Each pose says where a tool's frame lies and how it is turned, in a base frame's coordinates. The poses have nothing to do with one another.
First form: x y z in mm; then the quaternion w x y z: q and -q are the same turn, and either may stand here.
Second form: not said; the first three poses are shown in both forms.
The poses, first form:
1: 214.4, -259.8, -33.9, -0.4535, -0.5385, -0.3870, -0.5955
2: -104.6, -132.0, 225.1, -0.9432, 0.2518, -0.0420, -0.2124
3: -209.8, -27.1, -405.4, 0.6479, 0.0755, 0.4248, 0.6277
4: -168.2, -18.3, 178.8, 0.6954, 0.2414, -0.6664, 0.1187
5: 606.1, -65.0, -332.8, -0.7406, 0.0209, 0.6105, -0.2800
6: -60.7, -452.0, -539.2, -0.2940, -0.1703, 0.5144, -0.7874
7: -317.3, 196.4, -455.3, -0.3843, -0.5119, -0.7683, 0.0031
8: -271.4, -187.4, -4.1, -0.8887, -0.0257, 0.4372, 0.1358
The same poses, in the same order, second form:
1: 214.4, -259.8, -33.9, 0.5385, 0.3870, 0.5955, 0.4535
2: -104.6, -132.0, 225.1, -0.2518, 0.0420, 0.2124, 0.9432
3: -209.8, -27.1, -405.4, 0.0755, 0.4248, 0.6277, 0.6479
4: -168.2, -18.3, 178.8, 0.2414, -0.6664, 0.1187, 0.6954
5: 606.1, -65.0, -332.8, -0.0209, -0.6105, 0.2800, 0.7406
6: -60.7, -452.0, -539.2, 0.1703, -0.5144, 0.7874, 0.2940
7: -317.3, 196.4, -455.3, 0.5119, 0.7683, -0.0031, 0.3843
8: -271.4, -187.4, -4.1, 0.0257, -0.4372, -0.1358, 0.8887
